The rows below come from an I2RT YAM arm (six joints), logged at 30 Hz.
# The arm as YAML. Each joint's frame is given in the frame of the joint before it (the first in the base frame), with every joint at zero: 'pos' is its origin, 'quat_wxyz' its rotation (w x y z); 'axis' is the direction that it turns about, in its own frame. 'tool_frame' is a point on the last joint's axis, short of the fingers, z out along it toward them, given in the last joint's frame.
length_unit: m
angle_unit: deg
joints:
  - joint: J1
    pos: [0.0, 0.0, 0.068]
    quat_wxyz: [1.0, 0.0, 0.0, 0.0]
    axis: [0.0, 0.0, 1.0]
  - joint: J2
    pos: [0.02, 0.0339, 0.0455]
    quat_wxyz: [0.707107, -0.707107, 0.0, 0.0]
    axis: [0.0, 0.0, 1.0]
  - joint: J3
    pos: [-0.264, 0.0, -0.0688]
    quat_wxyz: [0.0, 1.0, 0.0, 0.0]
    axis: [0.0, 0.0, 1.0]
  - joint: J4
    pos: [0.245, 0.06, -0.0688]
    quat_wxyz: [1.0, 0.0, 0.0, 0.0]
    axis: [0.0, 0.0, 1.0]
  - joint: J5
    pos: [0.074, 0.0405, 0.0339]
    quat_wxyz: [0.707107, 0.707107, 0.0, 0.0]
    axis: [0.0, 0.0, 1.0]
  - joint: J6
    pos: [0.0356, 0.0, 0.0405]
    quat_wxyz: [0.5, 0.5, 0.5, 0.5]
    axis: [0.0, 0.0, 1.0]
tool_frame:
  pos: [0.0, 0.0, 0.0]
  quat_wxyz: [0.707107, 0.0, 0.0, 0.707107]
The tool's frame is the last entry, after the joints.
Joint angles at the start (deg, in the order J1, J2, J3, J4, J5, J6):
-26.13, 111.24, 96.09, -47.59, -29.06, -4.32
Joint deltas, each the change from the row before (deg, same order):
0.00, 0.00, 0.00, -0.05, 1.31, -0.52
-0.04, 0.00, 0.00, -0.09, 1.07, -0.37
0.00, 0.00, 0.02, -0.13, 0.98, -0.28
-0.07, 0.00, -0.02, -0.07, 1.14, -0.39
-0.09, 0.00, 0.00, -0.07, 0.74, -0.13
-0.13, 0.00, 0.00, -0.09, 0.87, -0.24
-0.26, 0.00, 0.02, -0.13, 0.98, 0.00
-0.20, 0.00, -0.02, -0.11, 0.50, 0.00
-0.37, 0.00, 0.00, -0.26, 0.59, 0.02
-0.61, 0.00, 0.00, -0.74, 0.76, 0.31
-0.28, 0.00, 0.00, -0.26, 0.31, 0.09
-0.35, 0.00, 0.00, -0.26, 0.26, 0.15
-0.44, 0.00, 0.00, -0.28, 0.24, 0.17
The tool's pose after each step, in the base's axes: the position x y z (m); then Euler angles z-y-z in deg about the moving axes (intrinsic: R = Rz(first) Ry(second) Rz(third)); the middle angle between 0 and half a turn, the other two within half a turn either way. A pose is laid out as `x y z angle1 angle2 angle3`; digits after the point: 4 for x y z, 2 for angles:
0.3808 -0.1684 0.2596 22.88 141.91 37.32
0.3804 -0.1691 0.2593 21.62 142.68 36.03
0.3801 -0.1696 0.2590 20.49 143.40 34.90
0.3796 -0.1706 0.2586 19.03 144.19 33.42
0.3792 -0.1716 0.2584 18.02 144.71 32.57
0.3785 -0.1729 0.2581 16.78 145.31 31.46
0.3774 -0.1751 0.2579 15.25 145.98 30.45
0.3765 -0.1766 0.2576 14.46 146.38 30.01
0.3749 -0.1791 0.2573 13.48 146.92 29.61
0.3717 -0.1829 0.2565 12.48 147.93 29.85
0.3703 -0.1847 0.2562 11.99 148.31 29.86
0.3688 -0.1869 0.2560 11.51 148.66 29.98
0.3669 -0.1896 0.2557 10.99 149.01 30.18

